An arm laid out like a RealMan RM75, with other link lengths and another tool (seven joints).
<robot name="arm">
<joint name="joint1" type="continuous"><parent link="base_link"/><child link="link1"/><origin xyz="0 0 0.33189" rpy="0 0 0"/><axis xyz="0 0 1"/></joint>
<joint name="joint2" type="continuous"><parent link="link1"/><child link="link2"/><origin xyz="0 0 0" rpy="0 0 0"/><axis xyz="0 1 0"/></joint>
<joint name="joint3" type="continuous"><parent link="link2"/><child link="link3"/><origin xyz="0 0 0.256" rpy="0 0 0"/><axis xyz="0 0 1"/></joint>
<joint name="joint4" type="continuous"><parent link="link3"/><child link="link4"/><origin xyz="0 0 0" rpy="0 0 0"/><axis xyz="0 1 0"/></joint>
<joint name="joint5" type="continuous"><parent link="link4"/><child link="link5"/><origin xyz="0 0 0.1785" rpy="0 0 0"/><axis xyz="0 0 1"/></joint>
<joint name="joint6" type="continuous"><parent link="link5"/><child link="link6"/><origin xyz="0 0 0" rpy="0 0 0"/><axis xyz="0 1 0"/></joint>
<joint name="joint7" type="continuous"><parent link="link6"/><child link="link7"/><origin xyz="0 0 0.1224" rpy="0 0 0"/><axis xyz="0 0 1"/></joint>
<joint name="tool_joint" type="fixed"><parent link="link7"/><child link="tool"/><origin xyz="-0.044 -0.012 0.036" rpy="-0.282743 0 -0.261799"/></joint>
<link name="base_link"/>
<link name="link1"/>
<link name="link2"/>
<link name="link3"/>
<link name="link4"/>
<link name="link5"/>
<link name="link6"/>
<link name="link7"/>
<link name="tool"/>
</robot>
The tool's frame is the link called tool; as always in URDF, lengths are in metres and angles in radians. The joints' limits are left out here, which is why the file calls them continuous.
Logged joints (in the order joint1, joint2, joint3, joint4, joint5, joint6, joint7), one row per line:
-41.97, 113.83, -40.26, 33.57, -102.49, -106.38, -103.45
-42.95, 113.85, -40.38, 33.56, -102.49, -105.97, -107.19
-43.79, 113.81, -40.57, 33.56, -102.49, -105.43, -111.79
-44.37, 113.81, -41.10, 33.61, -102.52, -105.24, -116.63
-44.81, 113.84, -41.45, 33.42, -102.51, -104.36, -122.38
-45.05, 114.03, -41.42, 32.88, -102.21, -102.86, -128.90
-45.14, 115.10, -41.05, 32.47, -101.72, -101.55, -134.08
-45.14, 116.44, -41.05, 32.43, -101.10, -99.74, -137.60
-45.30, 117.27, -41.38, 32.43, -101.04, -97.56, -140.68
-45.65, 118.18, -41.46, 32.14, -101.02, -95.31, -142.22
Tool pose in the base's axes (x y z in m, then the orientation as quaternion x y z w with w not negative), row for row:
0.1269, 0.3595, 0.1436, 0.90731, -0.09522, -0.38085, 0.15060
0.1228, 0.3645, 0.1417, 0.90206, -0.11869, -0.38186, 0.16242
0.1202, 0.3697, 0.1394, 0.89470, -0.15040, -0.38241, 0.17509
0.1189, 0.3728, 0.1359, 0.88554, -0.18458, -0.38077, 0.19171
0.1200, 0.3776, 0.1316, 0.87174, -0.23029, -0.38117, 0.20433
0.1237, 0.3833, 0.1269, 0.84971, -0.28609, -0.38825, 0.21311
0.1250, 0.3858, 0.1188, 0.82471, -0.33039, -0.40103, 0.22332
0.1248, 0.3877, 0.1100, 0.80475, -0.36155, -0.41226, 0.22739
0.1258, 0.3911, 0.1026, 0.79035, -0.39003, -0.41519, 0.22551
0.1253, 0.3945, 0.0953, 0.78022, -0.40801, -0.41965, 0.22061
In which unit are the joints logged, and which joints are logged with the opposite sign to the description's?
The joints are logged in degrees. Opposite sign: joint1, joint4, joint7.
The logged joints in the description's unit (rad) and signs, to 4 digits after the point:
0.7325, 1.9867, -0.7027, -0.5859, -1.7888, -1.8567, 1.8055
0.7496, 1.9871, -0.7048, -0.5857, -1.7888, -1.8495, 1.8708
0.7643, 1.9864, -0.7081, -0.5857, -1.7888, -1.8401, 1.9511
0.7744, 1.9864, -0.7173, -0.5866, -1.7893, -1.8368, 2.0356
0.7821, 1.9869, -0.7234, -0.5833, -1.7891, -1.8214, 2.1359
0.7863, 1.9902, -0.7229, -0.5739, -1.7839, -1.7952, 2.2497
0.7878, 2.0089, -0.7165, -0.5667, -1.7753, -1.7724, 2.3401
0.7878, 2.0323, -0.7165, -0.5660, -1.7645, -1.7408, 2.4016
0.7906, 2.0467, -0.7222, -0.5660, -1.7635, -1.7027, 2.4553
0.7967, 2.0626, -0.7236, -0.5609, -1.7631, -1.6635, 2.4822

